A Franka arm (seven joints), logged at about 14 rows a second.
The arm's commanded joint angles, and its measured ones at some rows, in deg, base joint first. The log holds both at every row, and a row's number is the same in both.
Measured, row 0:
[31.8, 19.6, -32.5, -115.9, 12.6, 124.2, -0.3]
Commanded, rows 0 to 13:
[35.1, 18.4, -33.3, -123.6, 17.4, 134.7, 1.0]
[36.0, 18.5, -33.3, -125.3, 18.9, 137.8, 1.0]
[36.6, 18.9, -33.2, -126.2, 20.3, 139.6, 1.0]
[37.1, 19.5, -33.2, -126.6, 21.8, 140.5, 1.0]
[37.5, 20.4, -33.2, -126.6, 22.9, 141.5, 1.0]
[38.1, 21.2, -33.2, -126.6, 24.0, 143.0, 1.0]
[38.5, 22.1, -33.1, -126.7, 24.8, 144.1, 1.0]
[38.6, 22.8, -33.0, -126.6, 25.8, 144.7, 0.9]
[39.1, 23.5, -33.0, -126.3, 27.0, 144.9, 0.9]
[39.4, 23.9, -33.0, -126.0, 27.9, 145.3, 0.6]
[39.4, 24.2, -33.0, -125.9, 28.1, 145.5, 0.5]
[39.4, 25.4, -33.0, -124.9, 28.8, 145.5, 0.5]
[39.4, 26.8, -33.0, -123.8, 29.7, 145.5, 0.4]
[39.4, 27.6, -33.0, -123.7, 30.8, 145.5, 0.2]
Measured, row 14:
[38.8, 25.4, -32.4, -125.3, 28.3, 145.0, 0.4]
